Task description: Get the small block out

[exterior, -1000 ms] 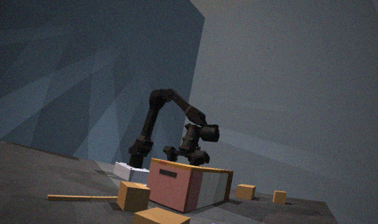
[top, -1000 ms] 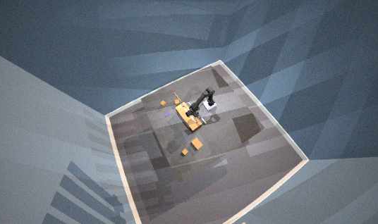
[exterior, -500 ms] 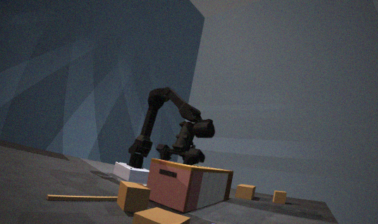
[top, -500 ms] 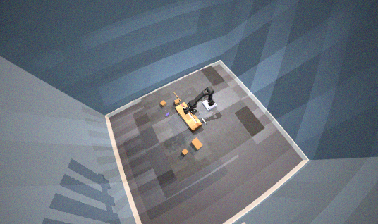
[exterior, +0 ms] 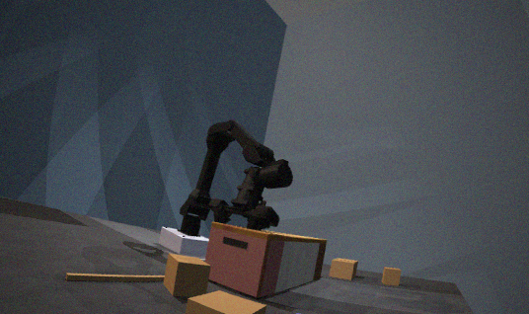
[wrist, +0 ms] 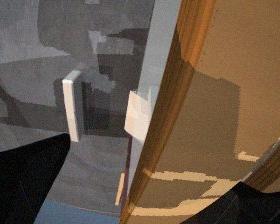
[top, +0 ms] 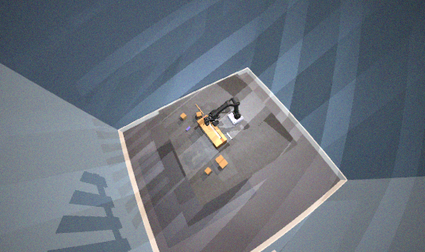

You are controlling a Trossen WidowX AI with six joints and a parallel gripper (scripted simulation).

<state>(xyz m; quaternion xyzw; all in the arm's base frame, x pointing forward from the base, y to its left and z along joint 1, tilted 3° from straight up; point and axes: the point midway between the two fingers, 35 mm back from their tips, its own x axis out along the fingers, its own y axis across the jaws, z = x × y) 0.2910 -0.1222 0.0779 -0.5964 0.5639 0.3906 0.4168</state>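
My gripper tip is 5 cm short of the orange block and 2 cm to the left of it. Round my gripper tip: thin yellow stick (1 cm ahead, 26 cm to the right, 8 cm below).
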